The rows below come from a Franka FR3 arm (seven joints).
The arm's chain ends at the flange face. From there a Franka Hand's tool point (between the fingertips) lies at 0.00 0.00 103.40 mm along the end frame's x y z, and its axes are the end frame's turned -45 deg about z.
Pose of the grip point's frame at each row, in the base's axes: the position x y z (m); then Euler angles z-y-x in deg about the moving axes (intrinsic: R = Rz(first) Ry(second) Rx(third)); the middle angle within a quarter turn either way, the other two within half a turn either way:
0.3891 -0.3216 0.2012 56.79 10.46 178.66
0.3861 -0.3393 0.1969 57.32 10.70 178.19
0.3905 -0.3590 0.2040 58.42 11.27 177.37
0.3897 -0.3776 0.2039 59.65 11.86 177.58
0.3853 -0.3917 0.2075 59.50 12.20 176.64
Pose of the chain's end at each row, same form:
0.3974 -0.3046 0.3029 11.44 6.44 171.63
0.3937 -0.3214 0.2985 12.00 6.28 171.13
0.3970 -0.3393 0.3053 13.15 6.11 170.16
0.3967 -0.3571 0.3050 14.31 6.67 169.88
0.3911 -0.3698 0.3084 14.26 6.25 168.98

